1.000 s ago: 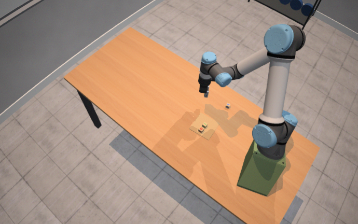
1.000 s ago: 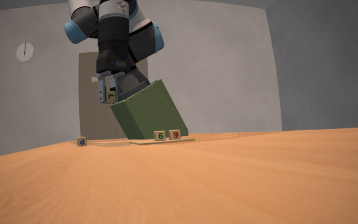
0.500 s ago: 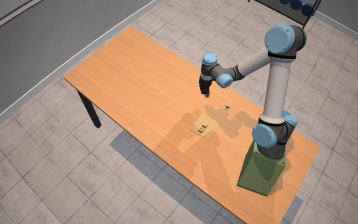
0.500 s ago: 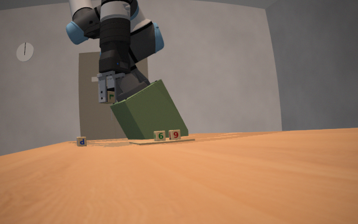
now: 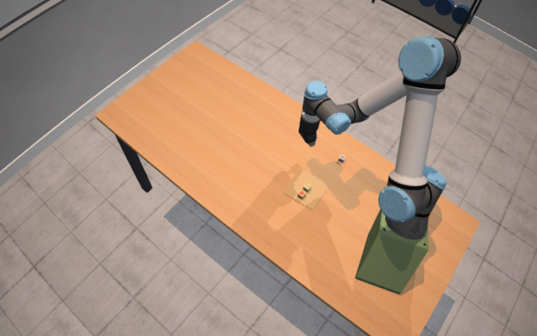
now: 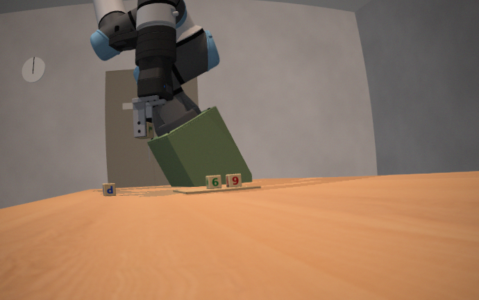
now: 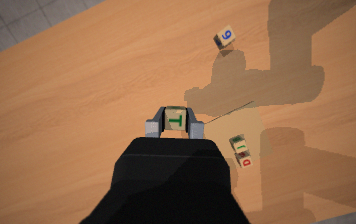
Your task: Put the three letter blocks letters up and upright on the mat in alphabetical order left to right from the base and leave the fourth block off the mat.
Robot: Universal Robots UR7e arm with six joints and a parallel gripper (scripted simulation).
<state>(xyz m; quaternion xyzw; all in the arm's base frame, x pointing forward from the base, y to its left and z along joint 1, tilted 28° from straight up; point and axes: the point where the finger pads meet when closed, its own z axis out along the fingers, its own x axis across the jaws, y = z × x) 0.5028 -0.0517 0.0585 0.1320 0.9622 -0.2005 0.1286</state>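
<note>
Now: hand 12 cm to the right of the thin tan mat, 12 cm above it and 11 cm past it. Round my hand: red D block: 17 cm to the left, 11 cm behind, 10 cm below; blue-marked block: 12 cm behind, 11 cm below, 9 cm to the right.
</note>
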